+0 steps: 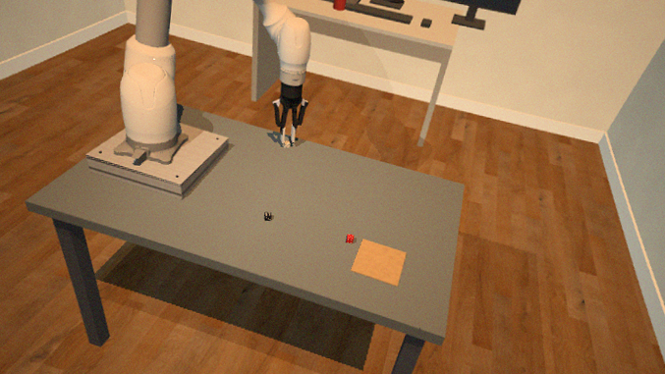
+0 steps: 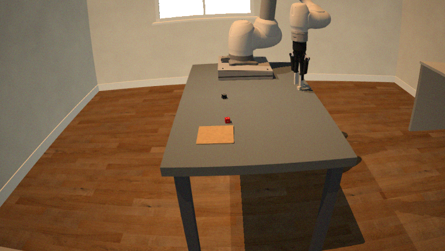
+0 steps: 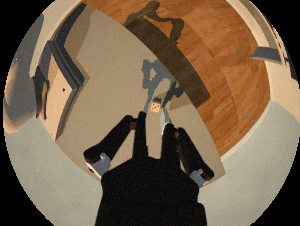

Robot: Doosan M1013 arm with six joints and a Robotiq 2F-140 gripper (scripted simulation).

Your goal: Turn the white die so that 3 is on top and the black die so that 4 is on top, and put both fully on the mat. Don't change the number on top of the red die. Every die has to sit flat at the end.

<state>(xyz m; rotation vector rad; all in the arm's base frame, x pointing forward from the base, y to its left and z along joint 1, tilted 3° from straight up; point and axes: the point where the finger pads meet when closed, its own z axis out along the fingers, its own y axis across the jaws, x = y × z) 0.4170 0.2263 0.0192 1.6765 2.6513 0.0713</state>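
The white die is 50 mm below my hand. From my hand the other things lie so: orange mat (390 mm ahead, 510 mm to the right, 60 mm below); then black die (20 mm ahead, 420 mm to the right, 50 mm below); then red die (290 mm ahead, 450 mm to the right, 50 mm below).
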